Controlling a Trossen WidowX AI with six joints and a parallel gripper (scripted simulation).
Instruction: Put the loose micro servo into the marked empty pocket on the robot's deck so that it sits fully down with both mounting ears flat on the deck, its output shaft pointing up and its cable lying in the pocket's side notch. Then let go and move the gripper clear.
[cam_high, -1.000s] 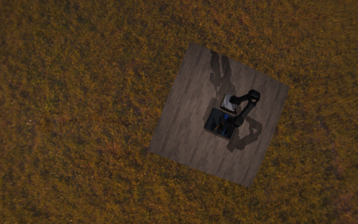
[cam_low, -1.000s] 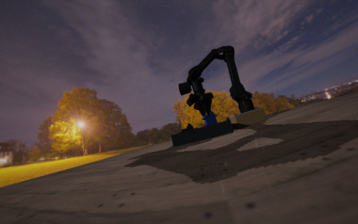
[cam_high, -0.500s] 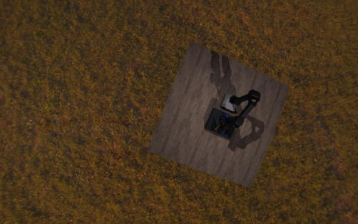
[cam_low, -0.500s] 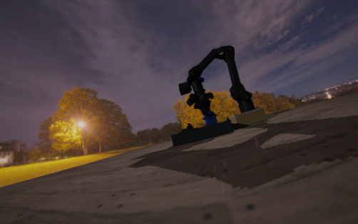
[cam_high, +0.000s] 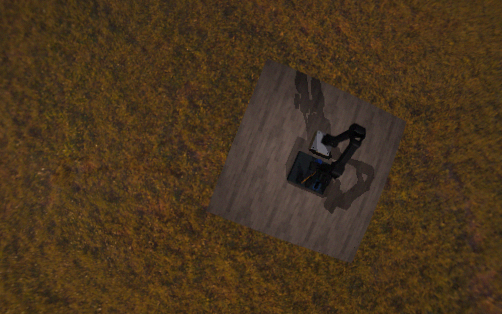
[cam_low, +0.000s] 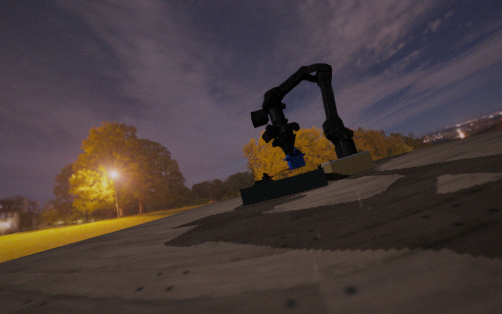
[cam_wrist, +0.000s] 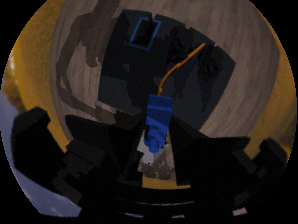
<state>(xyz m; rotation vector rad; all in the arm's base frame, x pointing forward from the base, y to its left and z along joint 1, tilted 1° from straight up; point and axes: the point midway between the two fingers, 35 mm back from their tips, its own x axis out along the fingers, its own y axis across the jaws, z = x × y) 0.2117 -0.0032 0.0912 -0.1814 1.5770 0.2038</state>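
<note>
My gripper tip is now 2 cm short of the dark deck and 10 cm above it.
</note>
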